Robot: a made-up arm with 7 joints. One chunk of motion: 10 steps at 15 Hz.
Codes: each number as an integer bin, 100 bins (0 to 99) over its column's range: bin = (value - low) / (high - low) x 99, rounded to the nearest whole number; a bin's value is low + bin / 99 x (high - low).
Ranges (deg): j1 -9..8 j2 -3..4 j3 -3..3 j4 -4..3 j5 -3..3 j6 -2..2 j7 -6..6
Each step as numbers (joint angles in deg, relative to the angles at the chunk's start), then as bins.
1 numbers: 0.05 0.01 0.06 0.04 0.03 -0.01 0.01
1 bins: 53 43 50 57 50 49 50
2 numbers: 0.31 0.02 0.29 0.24 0.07 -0.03 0.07
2 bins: 54 43 54 60 51 49 50
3 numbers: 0.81 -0.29 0.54 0.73 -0.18 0.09 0.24
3 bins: 57 38 58 67 47 52 51
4 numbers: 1.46 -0.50 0.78 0.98 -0.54 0.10 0.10
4 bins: 61 35 62 70 41 52 50
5 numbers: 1.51 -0.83 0.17 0.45 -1.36 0.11 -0.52
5 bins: 61 31 52 63 27 52 45
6 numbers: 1.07 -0.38 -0.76 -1.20 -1.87 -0.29 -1.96
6 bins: 59 37 37 40 19 42 33
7 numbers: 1.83 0.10 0.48 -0.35 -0.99 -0.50 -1.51
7 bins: 63 44 57 52 33 37 37
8 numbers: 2.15 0.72 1.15 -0.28 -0.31 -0.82 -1.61
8 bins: 65 53 68 53 44 29 36
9 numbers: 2.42 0.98 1.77 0.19 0.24 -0.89 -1.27
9 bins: 67 56 79 59 53 27 39
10 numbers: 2.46 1.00 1.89 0.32 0.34 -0.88 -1.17
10 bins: 67 57 81 61 55 28 40
